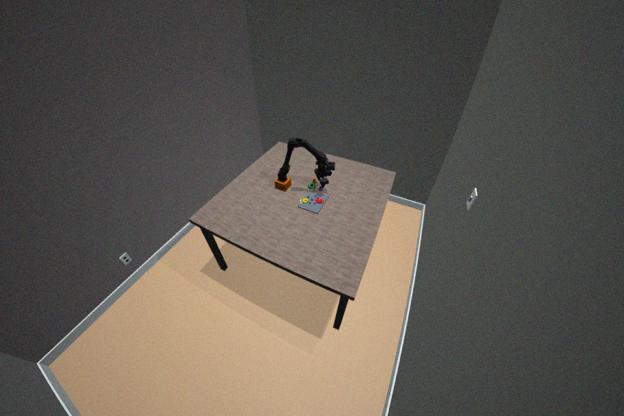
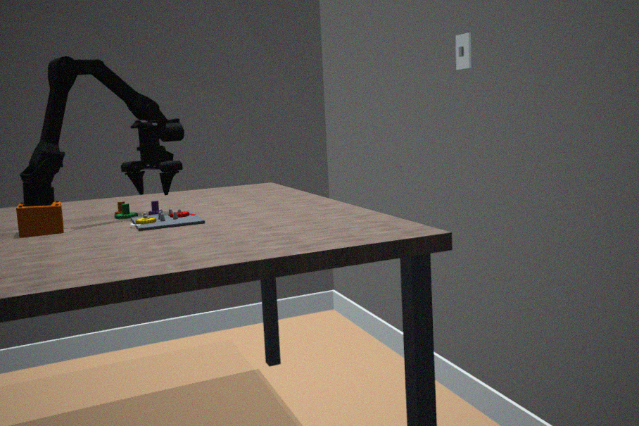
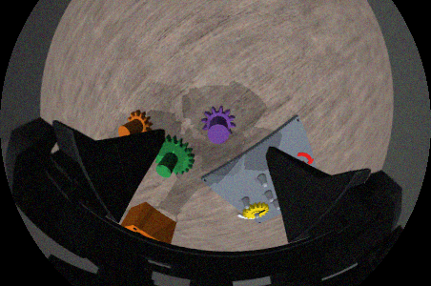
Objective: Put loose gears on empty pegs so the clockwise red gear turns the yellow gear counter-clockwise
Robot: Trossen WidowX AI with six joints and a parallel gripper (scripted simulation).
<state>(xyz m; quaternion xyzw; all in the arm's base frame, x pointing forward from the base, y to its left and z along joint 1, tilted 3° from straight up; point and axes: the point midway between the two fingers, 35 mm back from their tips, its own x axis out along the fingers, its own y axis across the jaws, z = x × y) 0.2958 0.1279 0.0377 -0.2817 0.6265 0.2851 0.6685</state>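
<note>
Right now the purple gear is 40 mm below my gripper tip. Also, from my gripper tip: green gear 80 mm behind, 10 mm to the right, 40 mm below; then red gear 60 mm ahead, 140 mm to the right, 40 mm below; then orange gear 90 mm behind, 60 mm to the left, 40 mm below.
</note>
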